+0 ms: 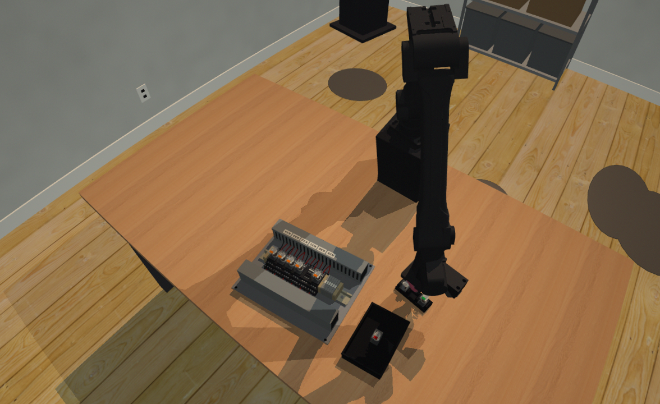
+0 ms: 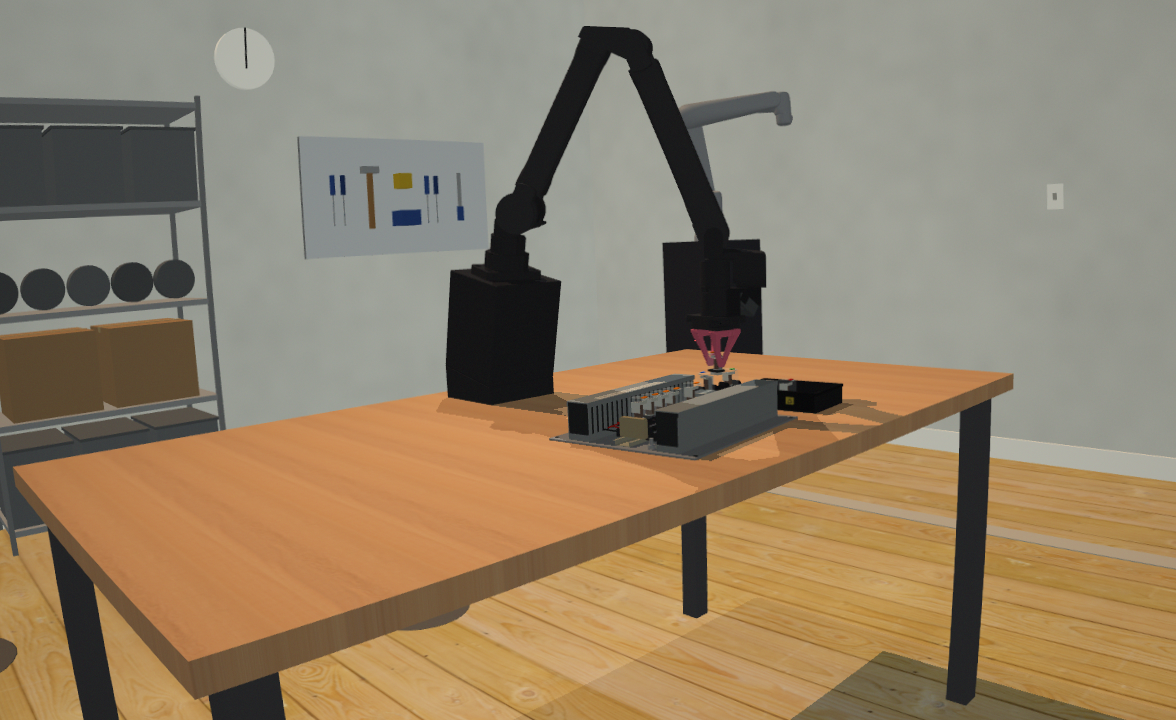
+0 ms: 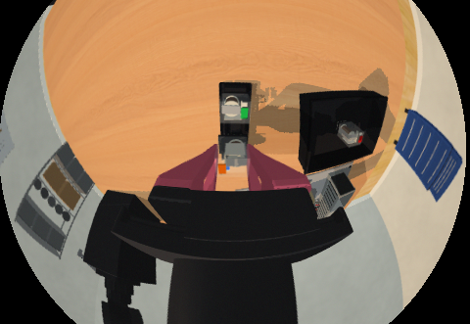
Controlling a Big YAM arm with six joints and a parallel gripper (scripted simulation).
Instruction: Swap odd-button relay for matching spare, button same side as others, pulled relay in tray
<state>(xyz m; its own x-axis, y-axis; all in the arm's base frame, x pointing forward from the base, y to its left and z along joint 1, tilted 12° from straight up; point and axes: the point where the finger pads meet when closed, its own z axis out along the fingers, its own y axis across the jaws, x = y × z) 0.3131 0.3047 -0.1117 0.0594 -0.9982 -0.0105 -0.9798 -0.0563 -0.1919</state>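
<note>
My hand is 10 mm short of the blue-button relay, 30 mm to the left of it and 40 mm above it. The rest, counted from my hand: black tray (170 mm ahead, 20 mm to the left, 50 mm below); green-button relay (30 mm to the left, 40 mm below); black spare holder (60 mm below).
</note>
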